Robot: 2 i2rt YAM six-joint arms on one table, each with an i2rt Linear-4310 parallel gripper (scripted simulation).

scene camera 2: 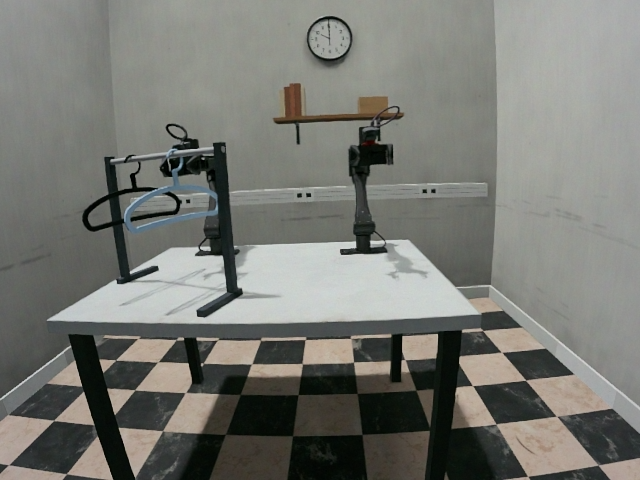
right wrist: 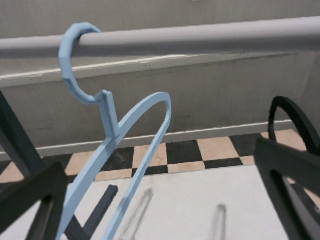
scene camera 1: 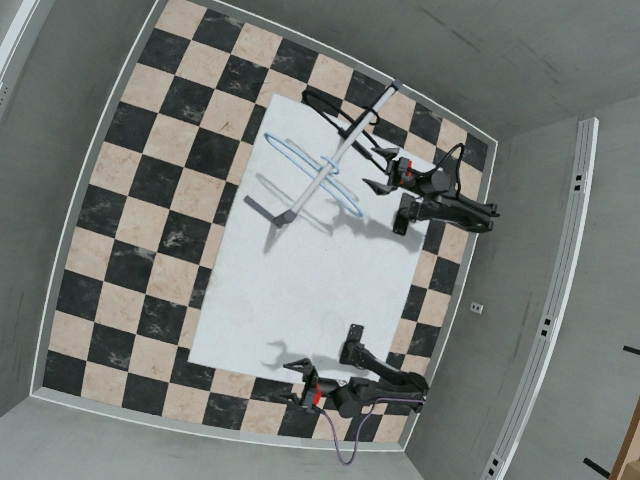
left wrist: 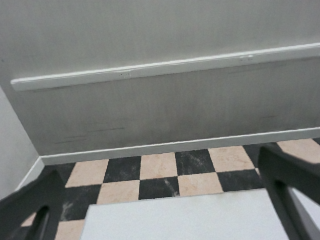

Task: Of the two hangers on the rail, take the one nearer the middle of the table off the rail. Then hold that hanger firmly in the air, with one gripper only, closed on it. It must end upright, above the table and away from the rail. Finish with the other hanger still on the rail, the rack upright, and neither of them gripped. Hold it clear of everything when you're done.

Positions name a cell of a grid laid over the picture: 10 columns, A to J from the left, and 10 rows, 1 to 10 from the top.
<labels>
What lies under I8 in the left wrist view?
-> My left gripper.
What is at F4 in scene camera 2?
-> My left gripper.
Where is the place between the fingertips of my right gripper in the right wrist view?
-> E7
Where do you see a grey rail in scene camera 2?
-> D4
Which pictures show my left gripper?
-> Scene camera 2, scene camera 1 and the left wrist view only.
</labels>
